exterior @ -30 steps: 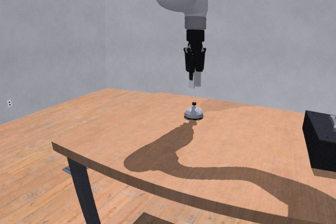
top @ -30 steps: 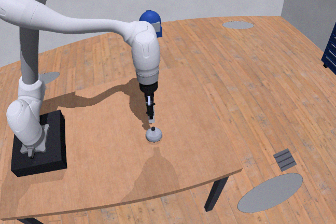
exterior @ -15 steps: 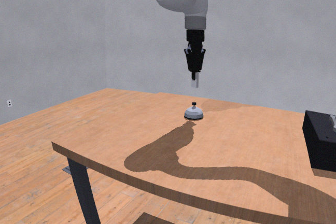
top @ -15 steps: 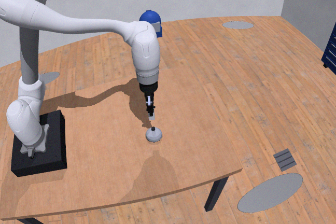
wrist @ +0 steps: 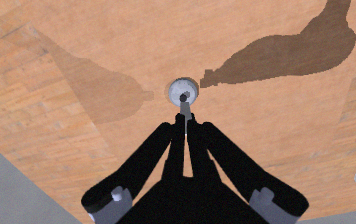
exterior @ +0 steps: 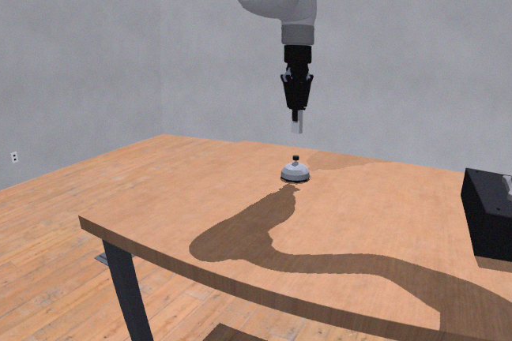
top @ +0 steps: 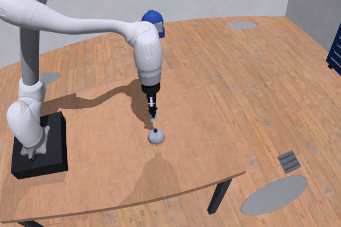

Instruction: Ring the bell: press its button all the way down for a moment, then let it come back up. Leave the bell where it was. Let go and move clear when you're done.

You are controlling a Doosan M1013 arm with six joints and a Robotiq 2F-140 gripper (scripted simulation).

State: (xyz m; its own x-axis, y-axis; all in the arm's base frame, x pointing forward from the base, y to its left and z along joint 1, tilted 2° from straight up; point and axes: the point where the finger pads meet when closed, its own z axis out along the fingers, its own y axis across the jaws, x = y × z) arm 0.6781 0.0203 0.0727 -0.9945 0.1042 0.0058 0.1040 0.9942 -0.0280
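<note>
Right now my hand is 11 cm above the black button. The rest, counted from my hand: small grey dome bell (13 cm below).
</note>
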